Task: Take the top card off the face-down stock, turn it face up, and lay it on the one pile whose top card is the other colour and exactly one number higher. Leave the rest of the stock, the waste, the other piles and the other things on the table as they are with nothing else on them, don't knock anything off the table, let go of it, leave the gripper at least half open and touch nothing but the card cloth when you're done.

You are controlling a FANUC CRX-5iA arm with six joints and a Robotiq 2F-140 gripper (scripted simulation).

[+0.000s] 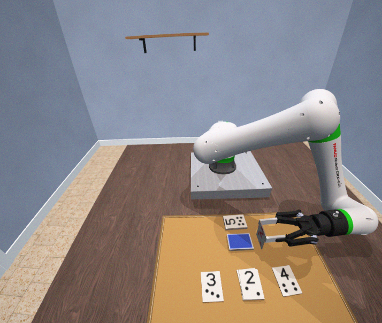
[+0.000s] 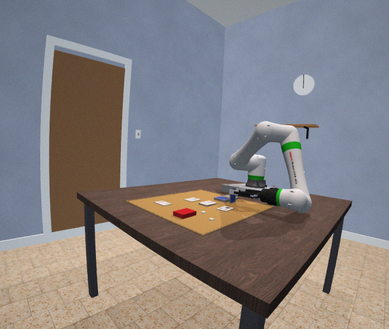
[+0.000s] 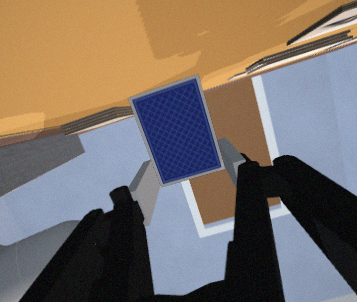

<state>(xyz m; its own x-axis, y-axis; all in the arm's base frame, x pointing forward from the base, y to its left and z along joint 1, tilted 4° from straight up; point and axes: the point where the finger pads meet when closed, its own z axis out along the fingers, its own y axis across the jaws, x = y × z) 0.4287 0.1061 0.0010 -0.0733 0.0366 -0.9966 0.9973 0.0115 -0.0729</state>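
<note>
The card is 3 cm to the right of my hand and 3 cm below it. Also, from my hand: tan card cloth (19 cm ahead, 11 cm to the right, 9 cm below); red box (40 cm ahead, 6 cm below, 3 cm to the right).
</note>
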